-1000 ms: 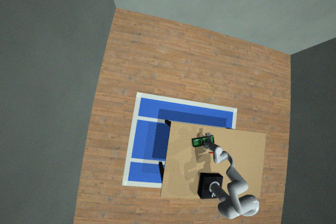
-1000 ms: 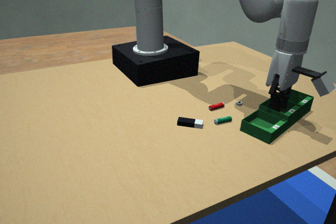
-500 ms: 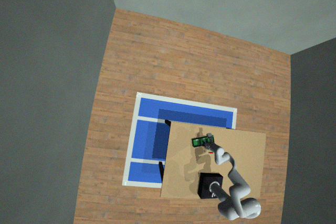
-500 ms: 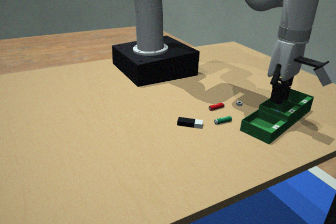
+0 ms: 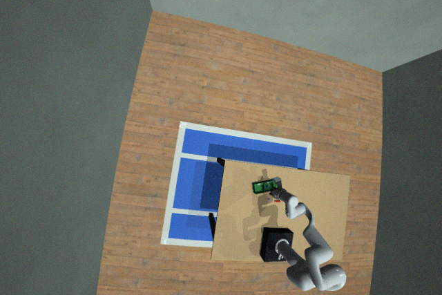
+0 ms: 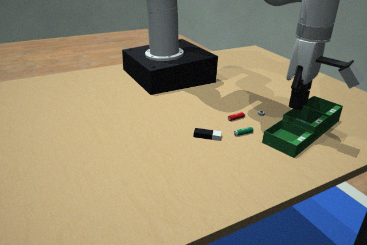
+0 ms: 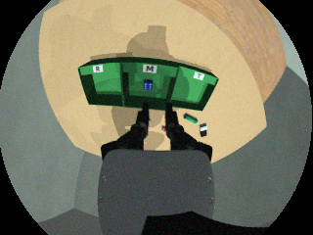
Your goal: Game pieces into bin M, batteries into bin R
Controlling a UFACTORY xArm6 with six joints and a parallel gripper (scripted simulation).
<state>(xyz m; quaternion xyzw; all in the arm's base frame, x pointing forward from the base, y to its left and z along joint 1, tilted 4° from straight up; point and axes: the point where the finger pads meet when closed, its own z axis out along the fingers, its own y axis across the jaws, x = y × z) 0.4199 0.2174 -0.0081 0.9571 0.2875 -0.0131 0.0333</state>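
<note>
My gripper is now 2 cm past the green battery, 13 cm to the left of it and 8 cm above it. From my hand the other things lie so: grey nut: 10 cm behind, 3 cm to the right, 9 cm below; three joined green bins: 1 cm ahead, 2 cm to the left, 7 cm below; blue die: 2 cm to the left, 7 cm below.
</note>
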